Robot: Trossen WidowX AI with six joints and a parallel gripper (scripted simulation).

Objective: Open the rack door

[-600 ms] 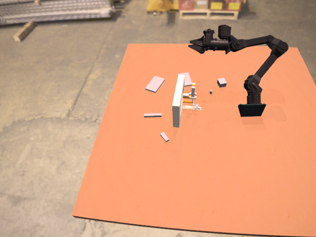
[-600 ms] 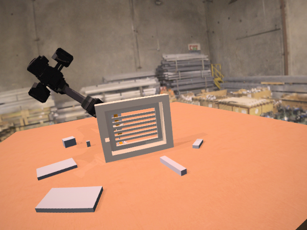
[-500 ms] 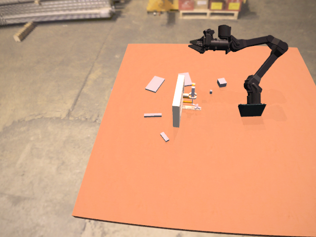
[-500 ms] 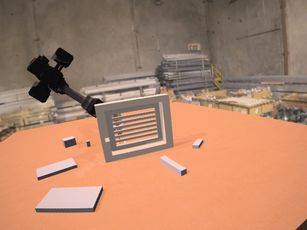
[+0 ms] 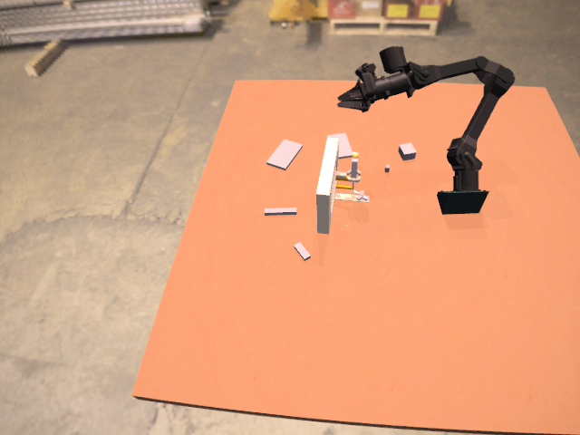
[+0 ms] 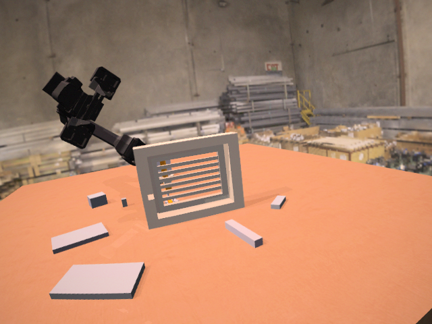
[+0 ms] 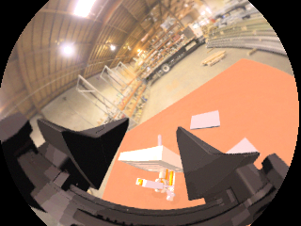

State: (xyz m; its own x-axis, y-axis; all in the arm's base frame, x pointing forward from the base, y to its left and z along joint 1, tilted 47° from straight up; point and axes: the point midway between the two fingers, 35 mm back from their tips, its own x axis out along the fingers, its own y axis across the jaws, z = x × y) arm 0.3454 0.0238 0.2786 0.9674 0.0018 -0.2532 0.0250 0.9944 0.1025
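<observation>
Now: gripper tip 16 cm above the upright handle, 13 cm to the right of it and 5 cm past it. From my gripper tip the other things lie so: tiny cube: 25 cm below, 17 cm behind, 3 cm to the left; then small block: 25 cm below, 24 cm behind, 4 cm to the right; then flat slab: 26 cm below, 17 cm ahead, 7 cm to the right.
</observation>
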